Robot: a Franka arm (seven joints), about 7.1 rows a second.
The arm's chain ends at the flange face. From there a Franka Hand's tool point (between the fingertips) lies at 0.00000 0.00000 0.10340 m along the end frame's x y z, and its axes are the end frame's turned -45 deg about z.
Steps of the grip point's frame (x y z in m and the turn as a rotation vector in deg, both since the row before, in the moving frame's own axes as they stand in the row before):
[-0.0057 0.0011 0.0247 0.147 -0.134 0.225]
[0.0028 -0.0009 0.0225 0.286 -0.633 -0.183]
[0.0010 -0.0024 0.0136 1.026 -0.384 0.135]
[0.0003 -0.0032 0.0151 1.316 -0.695 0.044]
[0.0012 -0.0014 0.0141 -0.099 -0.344 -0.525]
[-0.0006 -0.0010 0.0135 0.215 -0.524 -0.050]
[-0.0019 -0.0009 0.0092 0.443 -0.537 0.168]
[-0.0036 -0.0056 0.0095 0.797 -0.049 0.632]
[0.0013 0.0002 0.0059 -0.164 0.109 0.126]
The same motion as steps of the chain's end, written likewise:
[-0.0029 0.0048 0.0247 0.009 -0.199 0.225]
[0.0025 -0.0031 0.0225 -0.245 -0.650 -0.183]
[0.0008 -0.0016 0.0136 0.454 -0.997 0.135]
[0.0005 -0.0017 0.0151 0.439 -1.422 0.044]
[0.0002 -0.0024 0.0141 -0.313 -0.173 -0.525]
[-0.0002 -0.0007 0.0135 -0.218 -0.523 -0.050]
[-0.0007 0.0006 0.0092 -0.066 -0.693 0.168]
[-0.0054 -0.0005 0.0095 0.529 -0.598 0.632]
[0.0007 -0.0008 0.0059 -0.039 0.193 0.126]

